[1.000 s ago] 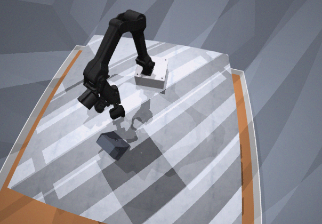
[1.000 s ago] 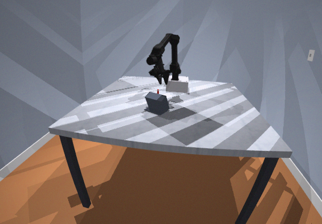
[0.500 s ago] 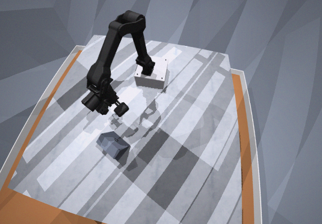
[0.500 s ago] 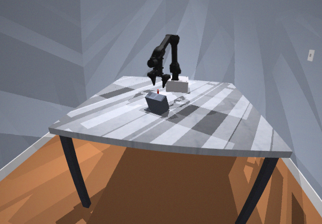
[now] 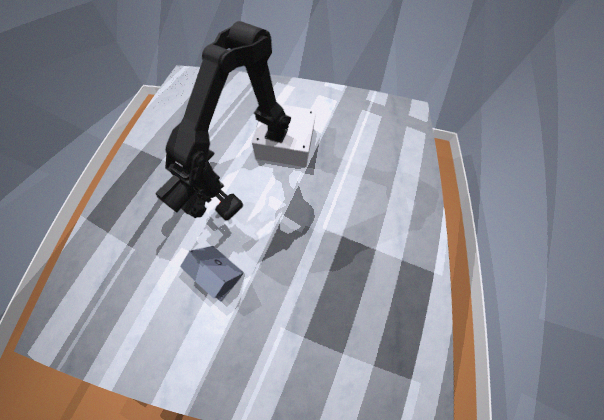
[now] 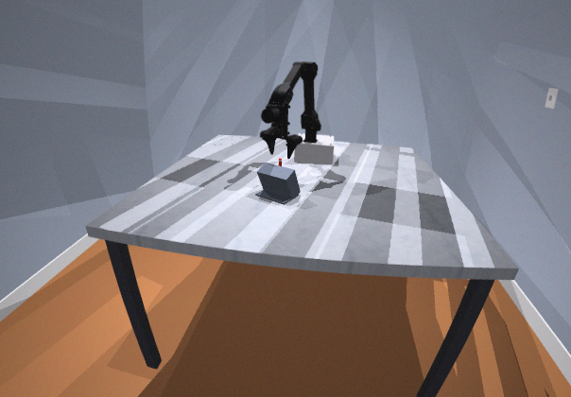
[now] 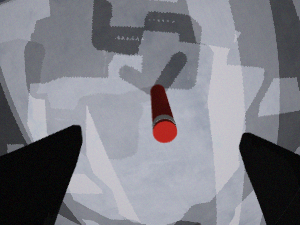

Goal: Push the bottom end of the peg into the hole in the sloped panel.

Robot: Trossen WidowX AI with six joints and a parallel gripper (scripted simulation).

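My gripper tip is now 30 mm above the red peg. Also, from my gripper tip: sloped panel (180 mm ahead, 50 mm to the left, 40 mm below).
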